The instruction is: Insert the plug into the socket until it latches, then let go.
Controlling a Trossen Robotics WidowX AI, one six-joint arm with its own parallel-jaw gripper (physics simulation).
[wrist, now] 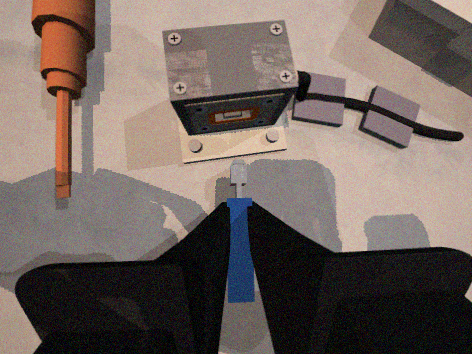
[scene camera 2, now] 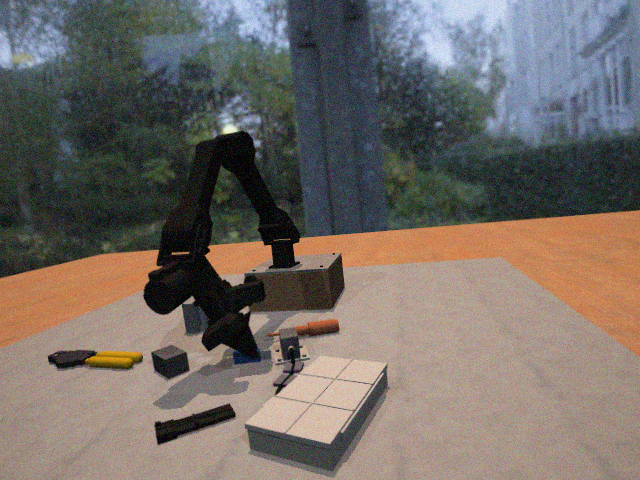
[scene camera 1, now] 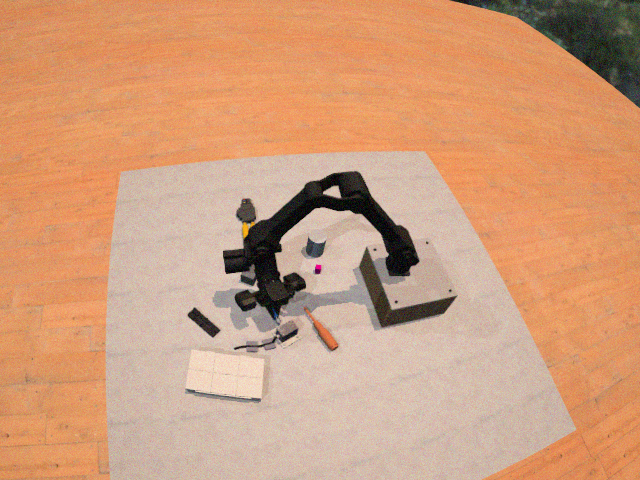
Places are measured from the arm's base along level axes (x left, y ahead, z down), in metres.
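Where they show: gripper, fingertip midpoint: [wrist: 237,209] [scene camera 2: 257,356] [scene camera 1: 275,316]; arm's base, origin of the base link: [scene camera 2: 284,265] [scene camera 1: 397,266].
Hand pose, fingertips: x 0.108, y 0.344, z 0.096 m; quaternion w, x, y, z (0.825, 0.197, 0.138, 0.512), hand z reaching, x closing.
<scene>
Things, the pixels of their top centre, and the offset from my fingertips. "*": a spot on its surface instead.
- plug, middle of its top: [wrist: 240,227] [scene camera 2: 251,350] [scene camera 1: 274,312] dx -0.007, dy +0.003, dz -0.012 m
- socket, middle of its top: [wrist: 240,55] [scene camera 2: 288,333] [scene camera 1: 286,328] dx +0.055, dy -0.026, dz -0.037 m
- orange screwdriver, middle of its top: [wrist: 43,39] [scene camera 2: 301,324] [scene camera 1: 320,325] dx +0.035, dy -0.119, dz -0.019 m
- white-topped tiled block, middle of its top: [scene camera 2: 323,389] [scene camera 1: 225,373] dx +0.184, dy +0.133, dz -0.027 m
- black bar, middle of its top: [scene camera 2: 194,414] [scene camera 1: 203,320] dx +0.025, dy +0.198, dz -0.008 m
- dark cube, middle of its top: [scene camera 2: 168,351] [scene camera 1: 251,269] dx -0.140, dy +0.068, dz -0.027 m
- yellow-handled pliers, surface spot: [scene camera 2: 113,358] * dx -0.265, dy +0.087, dz -0.012 m
- grey cylinder, middle of its top: [scene camera 2: 193,300] [scene camera 1: 317,236] dx -0.242, dy -0.128, dz -0.062 m
- magenta cube, middle of its top: [scene camera 1: 318,266] dx -0.161, dy -0.131, dz -0.017 m
The plug has a blue body with a pale metal tip. The plug [wrist: 240,260] [scene camera 2: 246,357] [scene camera 1: 274,313] sits between the fingertips, its tip pointing at the socket. My gripper [wrist: 237,209] is shut on the blue body, near its front end. The socket is a grey box with four screws on top and an orange-rimmed opening in its front face. The socket [wrist: 230,62] [scene camera 1: 287,330] [scene camera 2: 288,343] stands on a pale base plate, with a black cable at its side. The plug's tip is outside the opening, a short way in front of the base plate.
An orange screwdriver [scene camera 1: 323,333] [scene camera 2: 321,327] [wrist: 63,135] lies beside the socket. A white-topped tiled block [scene camera 1: 225,374] [scene camera 2: 320,397], a black bar [scene camera 1: 203,322] [scene camera 2: 195,423], a dark cube [scene camera 2: 170,361], yellow-handled pliers [scene camera 2: 113,358], a grey cylinder [scene camera 1: 315,244] and a magenta cube [scene camera 1: 317,269] are around.
</scene>
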